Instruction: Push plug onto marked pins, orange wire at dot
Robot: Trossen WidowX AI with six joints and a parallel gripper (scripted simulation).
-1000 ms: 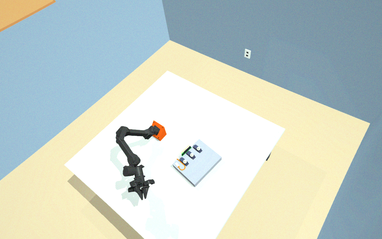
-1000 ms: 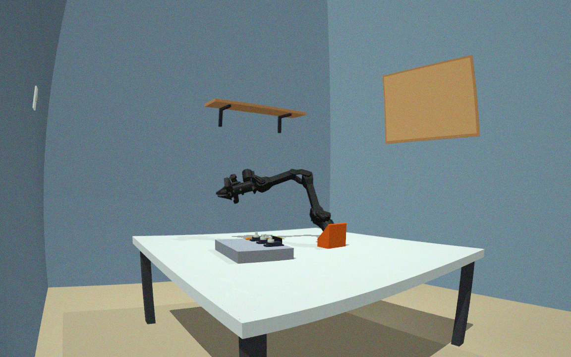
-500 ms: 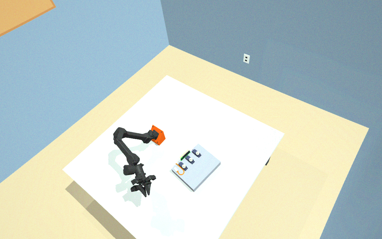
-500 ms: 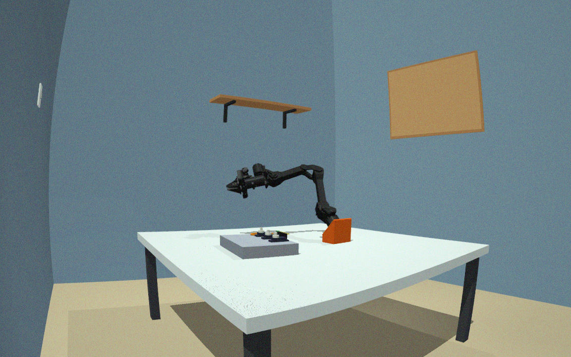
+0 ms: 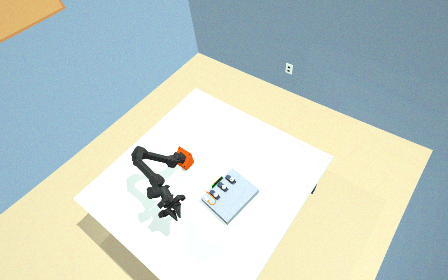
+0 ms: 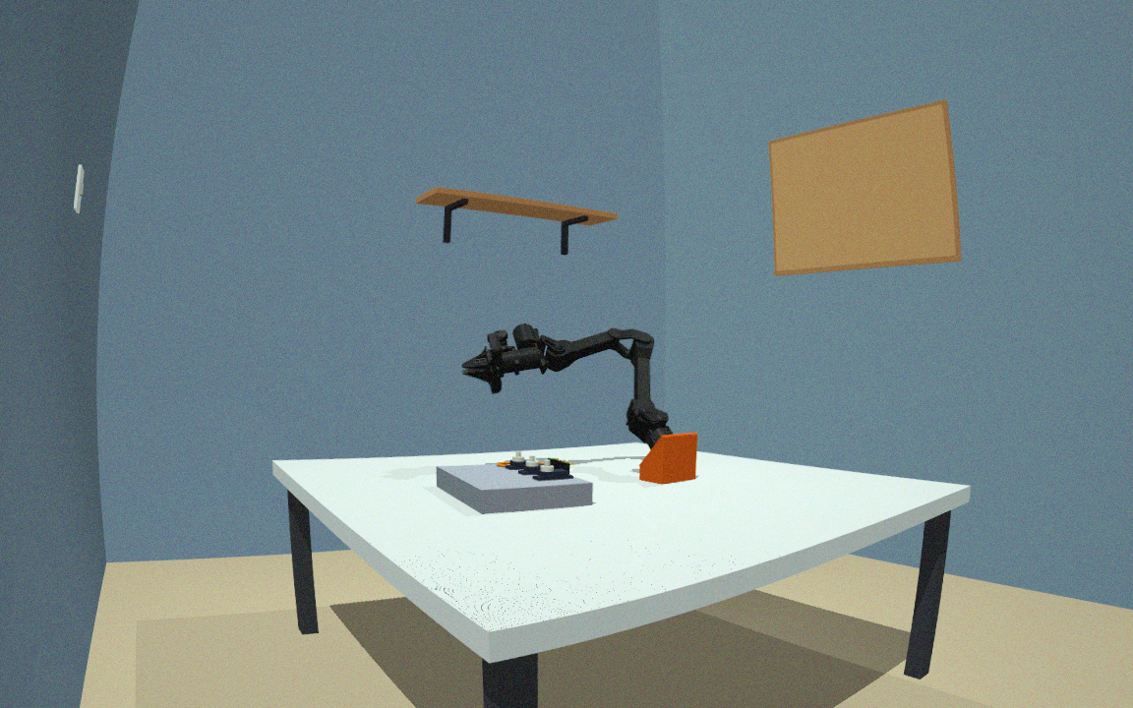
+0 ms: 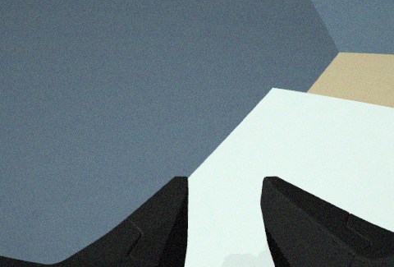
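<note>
Now: the green band 9 cm behind my gripper tip, 33 cm to the left of it and 19 cm below it. From my gripper tip the other things lie so: grey printed holder 7 cm ahead, 36 cm to the left, 24 cm below.
</note>
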